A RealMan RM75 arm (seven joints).
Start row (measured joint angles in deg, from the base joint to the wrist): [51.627 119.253 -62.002 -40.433 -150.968 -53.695 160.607]
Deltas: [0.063 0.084 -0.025 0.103 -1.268 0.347 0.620]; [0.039 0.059 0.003 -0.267 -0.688 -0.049 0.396]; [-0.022 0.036 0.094 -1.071 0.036 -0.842 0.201]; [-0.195 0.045 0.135 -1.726 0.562 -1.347 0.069]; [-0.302 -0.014 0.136 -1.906 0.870 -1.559 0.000]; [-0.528 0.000 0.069 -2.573 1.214 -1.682 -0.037]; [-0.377 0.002 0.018 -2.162 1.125 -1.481 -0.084]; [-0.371 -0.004 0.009 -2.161 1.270 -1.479 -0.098]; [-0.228 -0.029 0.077 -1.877 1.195 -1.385 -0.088]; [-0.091 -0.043 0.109 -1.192 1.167 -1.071 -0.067]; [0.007 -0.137 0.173 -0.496 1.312 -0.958 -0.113]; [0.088 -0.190 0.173 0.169 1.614 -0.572 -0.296]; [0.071 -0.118 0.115 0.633 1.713 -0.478 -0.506]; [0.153 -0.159 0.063 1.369 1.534 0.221 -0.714]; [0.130 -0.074 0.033 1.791 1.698 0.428 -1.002]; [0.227 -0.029 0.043 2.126 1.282 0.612 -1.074]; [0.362 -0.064 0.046 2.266 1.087 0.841 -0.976]
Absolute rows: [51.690 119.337 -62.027 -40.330 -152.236 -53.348 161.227]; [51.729 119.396 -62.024 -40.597 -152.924 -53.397 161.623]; [51.707 119.432 -61.930 -41.668 -152.888 -54.239 161.824]; [51.512 119.477 -61.795 -43.394 -152.326 -55.586 161.893]; [51.210 119.463 -61.659 -45.300 -151.456 -57.145 161.893]; [50.682 119.463 -61.590 -47.873 -150.242 -58.827 161.856]; [50.305 119.465 -61.572 -50.035 -149.117 -60.308 161.772]; [49.934 119.461 -61.563 -52.196 -147.847 -61.787 161.674]; [49.706 119.432 -61.486 -54.073 -146.652 -63.172 161.586]; [49.615 119.389 -61.377 -55.265 -145.485 -64.243 161.519]; [49.622 119.252 -61.204 -55.761 -144.173 -65.201 161.406]; [49.710 119.062 -61.031 -55.592 -142.559 -65.773 161.110]; [49.781 118.944 -60.916 -54.959 -140.846 -66.251 160.604]; [49.934 118.785 -60.853 -53.590 -139.312 -66.030 159.890]; [50.064 118.711 -60.820 -51.799 -137.614 -65.602 158.888]; [50.291 118.682 -60.777 -49.673 -136.332 -64.990 157.814]; [50.653 118.618 -60.731 -47.407 -135.245 -64.149 156.838]
